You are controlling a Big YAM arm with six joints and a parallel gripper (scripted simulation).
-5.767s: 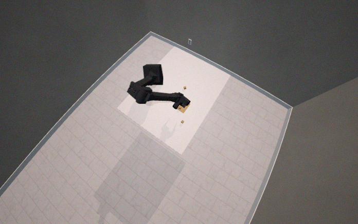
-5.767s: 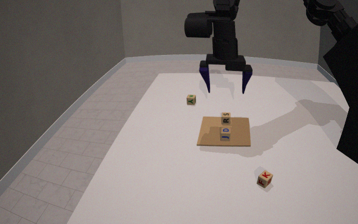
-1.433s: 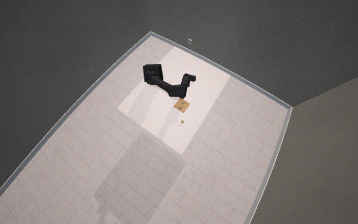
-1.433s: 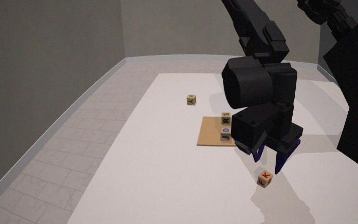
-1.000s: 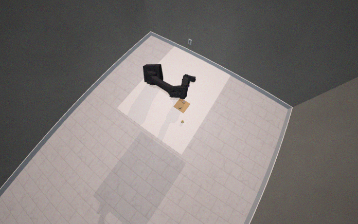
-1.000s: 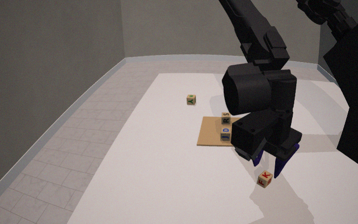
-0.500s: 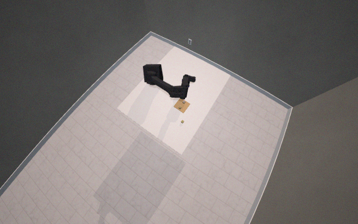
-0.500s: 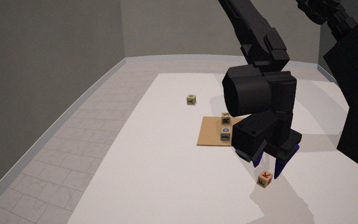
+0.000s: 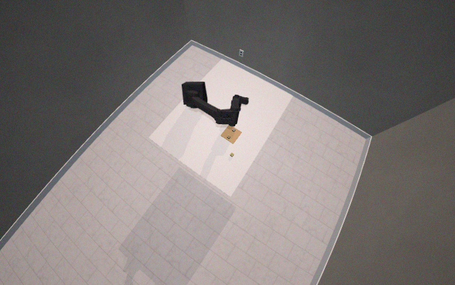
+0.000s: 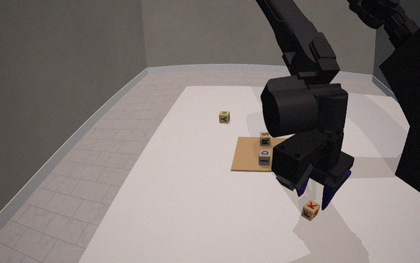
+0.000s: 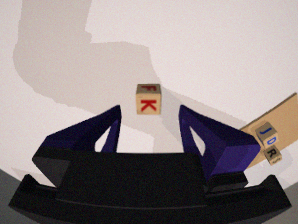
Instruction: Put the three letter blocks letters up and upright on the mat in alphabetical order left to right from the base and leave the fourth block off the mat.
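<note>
The mat lies 3 cm ahead of my hand, 23 cm to the right of it and 4 cm below it. The rest, counted from my hand: letter block 2 cm ahead, 27 cm to the right, 3 cm below.
</note>
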